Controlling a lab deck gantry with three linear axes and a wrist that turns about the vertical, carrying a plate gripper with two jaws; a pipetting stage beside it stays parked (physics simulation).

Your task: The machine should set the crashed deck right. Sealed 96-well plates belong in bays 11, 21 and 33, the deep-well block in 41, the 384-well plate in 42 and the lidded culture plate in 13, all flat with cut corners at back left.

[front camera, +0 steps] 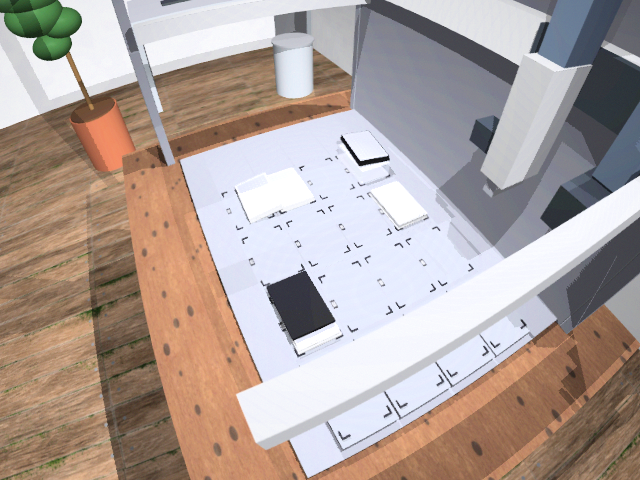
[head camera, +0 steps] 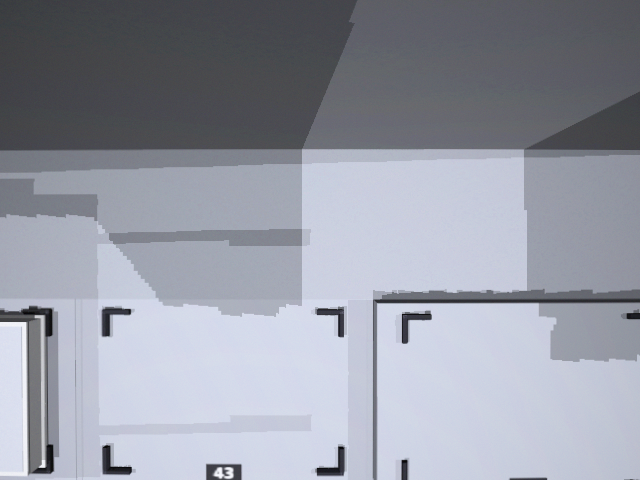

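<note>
In the front view, two white plates, one at bay 11 and one at bay 21, touch or overlap; which rests on which is unclear. A piece with a black top covers a white body at bay 13. A white-topped piece with black sides rests on a pale, clear-edged piece at bay 41. A white plate lies at bay 42. Bay 43 holds no plate. The gripper's jaws cannot be made out in either view. Cut corners are too small to tell.
A beige housing hangs from a blue column at the right, with a dark block beside it. A white beam crosses the front and hides part of the deck. A grey back wall stands behind the bays.
</note>
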